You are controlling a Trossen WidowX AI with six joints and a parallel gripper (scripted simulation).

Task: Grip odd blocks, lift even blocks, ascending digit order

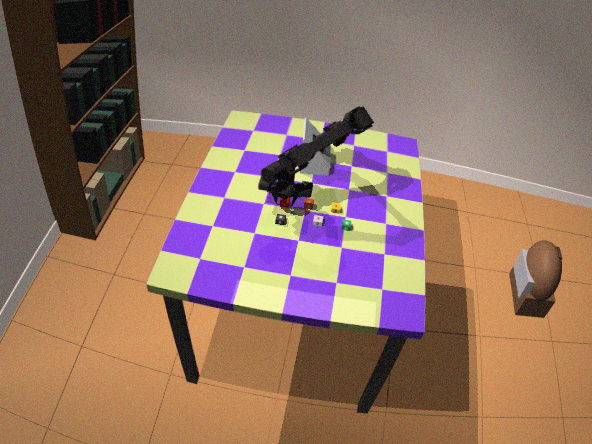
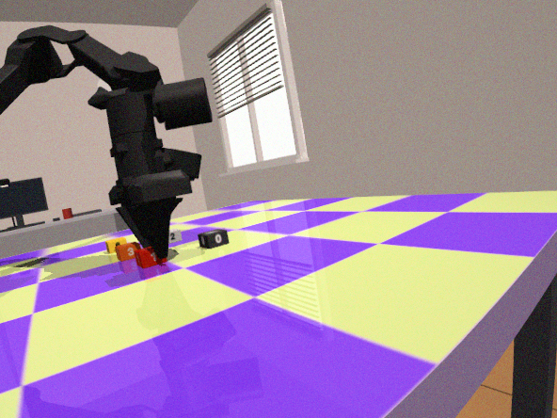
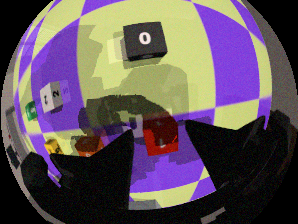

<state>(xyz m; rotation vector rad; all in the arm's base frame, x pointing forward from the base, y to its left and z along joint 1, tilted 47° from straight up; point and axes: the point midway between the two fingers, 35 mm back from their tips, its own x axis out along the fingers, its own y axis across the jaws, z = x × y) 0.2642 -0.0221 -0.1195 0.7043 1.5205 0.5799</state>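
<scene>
The red block marked 1 lies 1 cm behind my gripper tip. From my gripper tip the other things lie so: black block marked 0 (8 cm ahead, 1 cm to the right); then orange block marked 3 (1 cm behind, 9 cm to the left); then white block marked 2 (7 cm ahead, 12 cm to the left).
</scene>
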